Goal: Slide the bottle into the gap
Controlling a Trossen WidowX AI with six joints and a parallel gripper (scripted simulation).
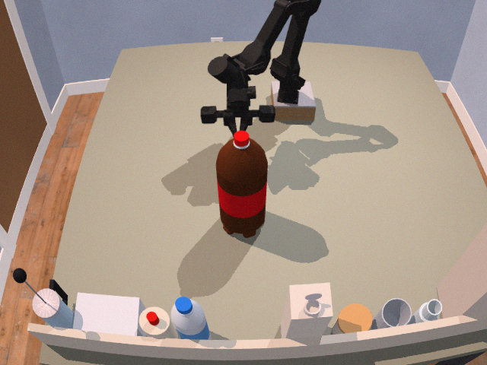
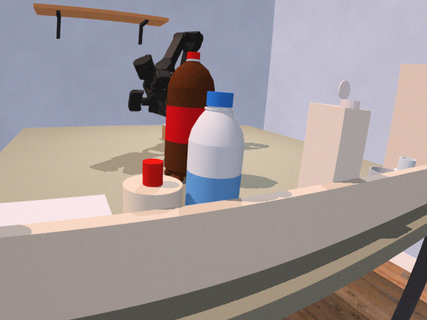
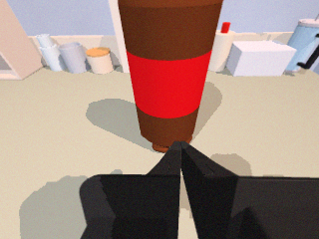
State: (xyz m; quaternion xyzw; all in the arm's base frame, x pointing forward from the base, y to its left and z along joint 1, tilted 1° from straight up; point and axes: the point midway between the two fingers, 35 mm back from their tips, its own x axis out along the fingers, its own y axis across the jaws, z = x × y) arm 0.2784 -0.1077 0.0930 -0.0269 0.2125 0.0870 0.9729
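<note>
Now: hand 16 cm short of the brown cola bottle and 4 cm to the right of it. From my hand the other things lie so: raised rail: 50 cm ahead, 25 cm to the left, 10 cm below; then blue-capped water bottle: 50 cm ahead, 5 cm below, 1 cm to the right; then orange-lidded jar: 43 cm ahead, 33 cm to the left, 12 cm below.
</note>
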